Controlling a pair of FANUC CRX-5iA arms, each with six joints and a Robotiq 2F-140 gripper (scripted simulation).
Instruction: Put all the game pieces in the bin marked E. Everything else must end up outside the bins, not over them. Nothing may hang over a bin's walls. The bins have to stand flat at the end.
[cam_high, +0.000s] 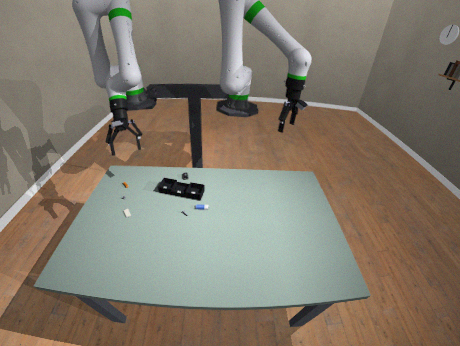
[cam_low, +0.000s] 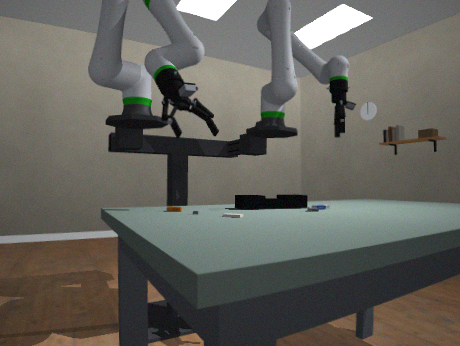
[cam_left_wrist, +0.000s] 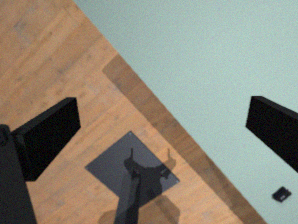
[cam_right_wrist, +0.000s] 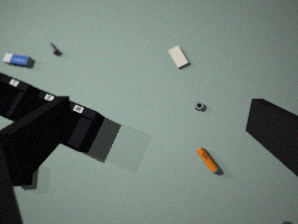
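The white domino is 200 mm ahead of my right hand, 40 mm to the left of it and 250 mm below it. The rest, counted from my right hand: grey hex nut: 100 mm ahead, 30 mm to the right, 250 mm below; then joined black bins: 10 mm behind, 280 mm to the left, 230 mm below; then orange piece: 80 mm to the right, 250 mm below.
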